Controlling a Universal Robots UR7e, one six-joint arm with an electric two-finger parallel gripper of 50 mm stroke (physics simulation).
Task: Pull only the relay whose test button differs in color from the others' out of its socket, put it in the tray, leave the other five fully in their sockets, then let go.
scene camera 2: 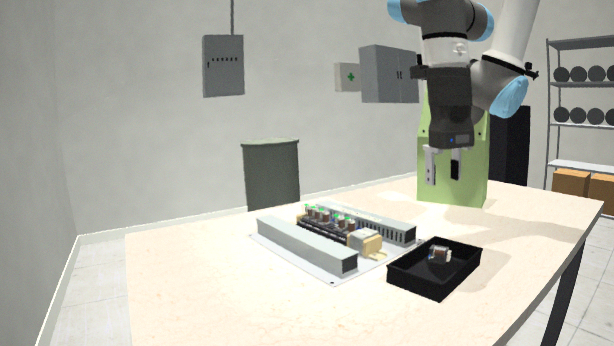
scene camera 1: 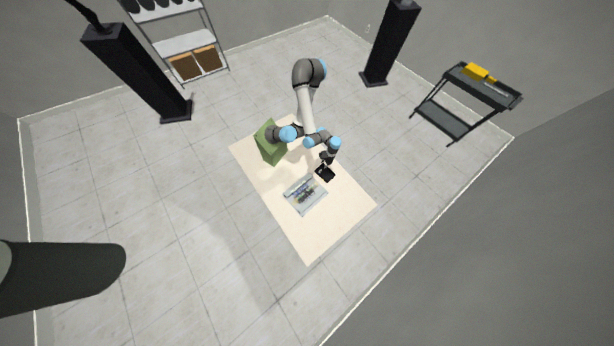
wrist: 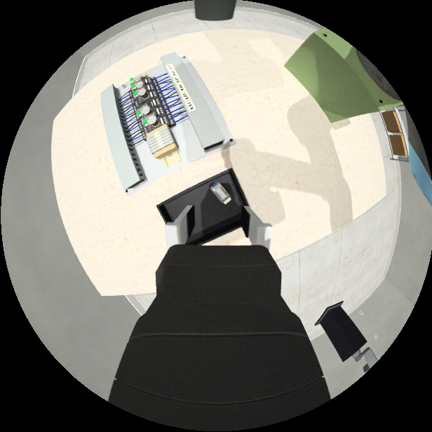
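Seen in the pictures: gripper, fingertip midpoint: (scene camera 2: 443,181) (scene camera 1: 323,165); arm's base, origin of the base link: (scene camera 1: 272,134).
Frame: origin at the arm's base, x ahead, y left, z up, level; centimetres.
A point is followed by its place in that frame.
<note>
A relay with a blue test button (scene camera 2: 440,254) @(x 29.1, y 36.1, z -26.7 cm) (wrist: 220,193) lies on its side in the black tray (scene camera 2: 414,286) @(x 38.1, y 43.4, z -27.6 cm) (wrist: 173,201). In scene camera 1 the tray (scene camera 1: 325,173) @(x 31.2, y 39.6, z -28.7 cm) shows small and dark. My gripper (scene camera 2: 443,181) @(x 29.9, y 36.0, z -12.8 cm) (wrist: 217,215) is open and empty, with its fingers wide apart. It hangs well above the tray. Relays with green test buttons stand upright in the socket row (scene camera 2: 322,229) @(x 48.0, y 16.7, z -26.1 cm) (wrist: 146,109) on the panel. Whether each is fully seated is too small to tell. In scene camera 1 the fingers are too small to judge.
The grey panel (scene camera 1: 305,211) @(x 60.8, y 13.2, z -28.6 cm) (scene camera 2: 327,280) @(x 50.6, y 34.9, z -28.7 cm) (wrist: 187,162) carries two raised wiring ducts beside the sockets and a beige terminal block (scene camera 2: 365,243) @(x 41.9, y 28.7, z -25.3 cm) (wrist: 162,141) at the tray end. The green robot pedestal (scene camera 1: 271,145) @(x 7.0, y -2.8, z -4.3 cm) (scene camera 2: 452,175) (wrist: 330,80) stands on the table (scene camera 1: 320,240) @(x 85.1, y 19.2, z -29.0 cm) (scene camera 2: 210,305) @(x 70.3, y 39.8, z -29.0 cm) (wrist: 85,200).
</note>
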